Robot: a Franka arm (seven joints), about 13 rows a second.
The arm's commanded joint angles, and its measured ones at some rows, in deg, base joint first. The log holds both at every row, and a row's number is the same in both.
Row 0, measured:
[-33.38, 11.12, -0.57, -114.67, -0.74, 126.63, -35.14]
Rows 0 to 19, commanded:
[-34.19, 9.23, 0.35, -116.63, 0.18, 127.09, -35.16]
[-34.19, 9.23, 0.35, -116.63, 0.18, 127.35, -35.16]
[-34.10, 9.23, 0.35, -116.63, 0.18, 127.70, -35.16]
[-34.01, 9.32, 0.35, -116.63, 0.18, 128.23, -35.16]
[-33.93, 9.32, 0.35, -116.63, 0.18, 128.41, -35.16]
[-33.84, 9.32, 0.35, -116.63, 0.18, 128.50, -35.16]
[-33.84, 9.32, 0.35, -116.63, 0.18, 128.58, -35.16]
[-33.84, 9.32, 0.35, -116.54, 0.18, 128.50, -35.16]
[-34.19, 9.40, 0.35, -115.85, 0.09, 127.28, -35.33]
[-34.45, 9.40, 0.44, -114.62, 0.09, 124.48, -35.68]
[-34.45, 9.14, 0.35, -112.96, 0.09, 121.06, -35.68]
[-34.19, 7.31, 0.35, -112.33, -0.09, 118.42, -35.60]
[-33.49, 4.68, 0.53, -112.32, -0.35, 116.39, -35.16]
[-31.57, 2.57, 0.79, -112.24, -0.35, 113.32, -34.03]
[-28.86, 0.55, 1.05, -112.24, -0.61, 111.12, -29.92]
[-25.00, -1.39, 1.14, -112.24, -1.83, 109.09, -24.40]
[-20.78, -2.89, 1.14, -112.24, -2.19, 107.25, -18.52]
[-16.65, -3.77, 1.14, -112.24, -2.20, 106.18, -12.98]
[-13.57, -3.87, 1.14, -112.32, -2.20, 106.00, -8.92]
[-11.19, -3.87, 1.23, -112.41, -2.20, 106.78, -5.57]
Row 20, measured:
[-14.95, -3.26, 1.67, -111.25, -1.18, 106.70, -11.34]
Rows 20 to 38, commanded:
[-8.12, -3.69, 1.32, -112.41, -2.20, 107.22, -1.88]
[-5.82, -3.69, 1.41, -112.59, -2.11, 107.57, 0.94]
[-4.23, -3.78, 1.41, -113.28, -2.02, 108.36, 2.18]
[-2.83, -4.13, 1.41, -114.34, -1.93, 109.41, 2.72]
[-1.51, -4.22, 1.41, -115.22, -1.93, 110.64, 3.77]
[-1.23, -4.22, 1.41, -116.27, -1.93, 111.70, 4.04]
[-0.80, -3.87, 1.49, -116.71, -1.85, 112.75, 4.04]
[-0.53, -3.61, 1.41, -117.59, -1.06, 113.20, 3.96]
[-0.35, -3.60, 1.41, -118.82, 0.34, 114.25, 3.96]
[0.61, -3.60, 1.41, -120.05, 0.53, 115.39, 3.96]
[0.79, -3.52, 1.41, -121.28, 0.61, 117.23, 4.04]
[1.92, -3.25, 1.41, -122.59, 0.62, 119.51, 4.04]
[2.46, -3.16, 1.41, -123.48, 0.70, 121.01, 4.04]
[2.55, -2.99, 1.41, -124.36, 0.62, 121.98, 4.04]
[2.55, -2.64, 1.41, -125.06, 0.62, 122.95, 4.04]
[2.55, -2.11, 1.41, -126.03, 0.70, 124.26, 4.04]
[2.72, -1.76, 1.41, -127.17, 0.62, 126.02, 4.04]
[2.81, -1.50, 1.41, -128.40, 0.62, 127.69, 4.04]
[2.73, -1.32, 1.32, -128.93, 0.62, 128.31, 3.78]
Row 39, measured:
[1.98, -1.15, 1.93, -126.67, -0.40, 125.28, 3.59]
